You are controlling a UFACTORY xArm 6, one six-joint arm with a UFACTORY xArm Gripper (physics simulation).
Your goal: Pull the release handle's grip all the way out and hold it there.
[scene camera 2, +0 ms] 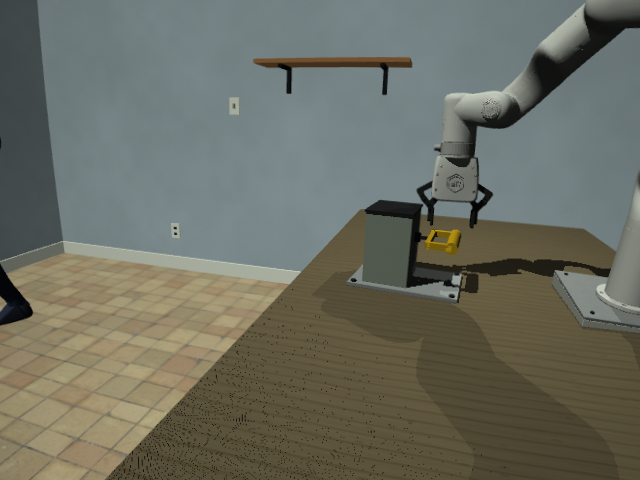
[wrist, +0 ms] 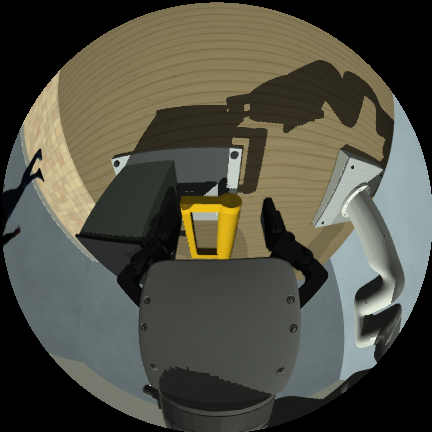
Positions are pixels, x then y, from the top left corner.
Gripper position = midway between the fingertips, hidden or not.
My gripper shows in scene camera 2 [451, 225] and in the wrist view [219, 209].
